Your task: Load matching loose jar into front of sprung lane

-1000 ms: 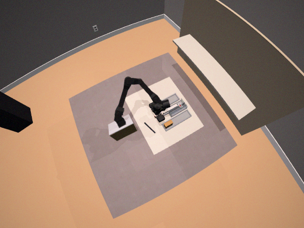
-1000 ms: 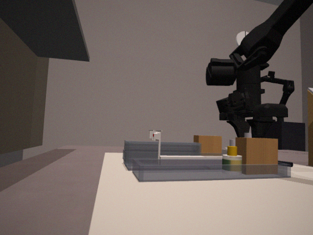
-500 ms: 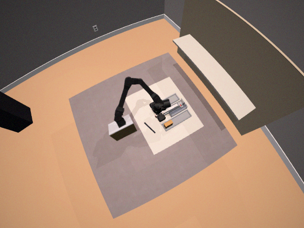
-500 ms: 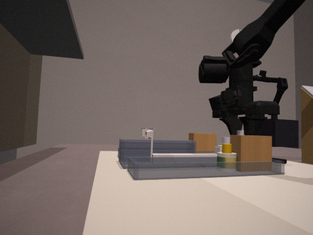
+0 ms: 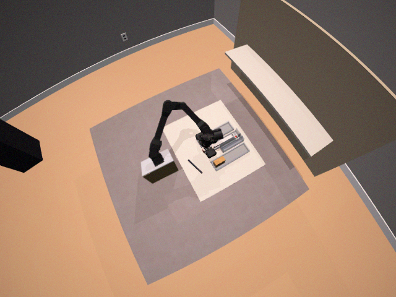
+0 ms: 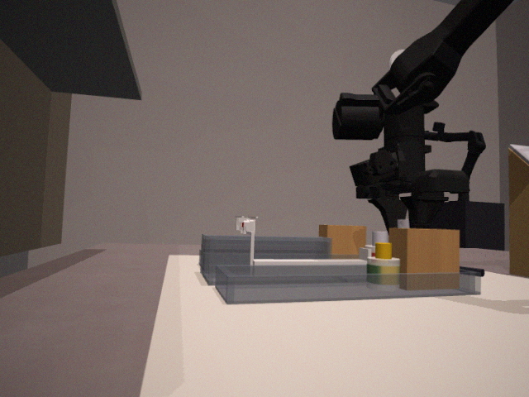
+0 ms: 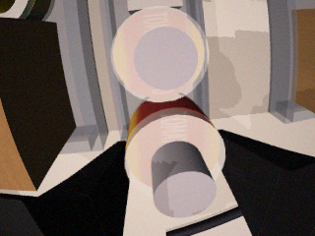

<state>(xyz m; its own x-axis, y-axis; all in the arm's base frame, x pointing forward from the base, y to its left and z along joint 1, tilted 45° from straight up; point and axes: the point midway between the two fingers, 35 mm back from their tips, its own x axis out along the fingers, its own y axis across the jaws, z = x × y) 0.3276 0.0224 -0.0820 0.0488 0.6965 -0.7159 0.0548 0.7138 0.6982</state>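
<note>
My gripper tip is 70 mm short of the cream board, 20 mm to the right of it and 50 mm above it. Also, from my gripper tip: sprung lane (170 mm ahead, 30 mm to the right, 30 mm below); white pusher plate (150 mm ahead, 40 mm to the right); thin dark rod (120 mm behind, 60 mm to the right, 40 mm below).
</note>
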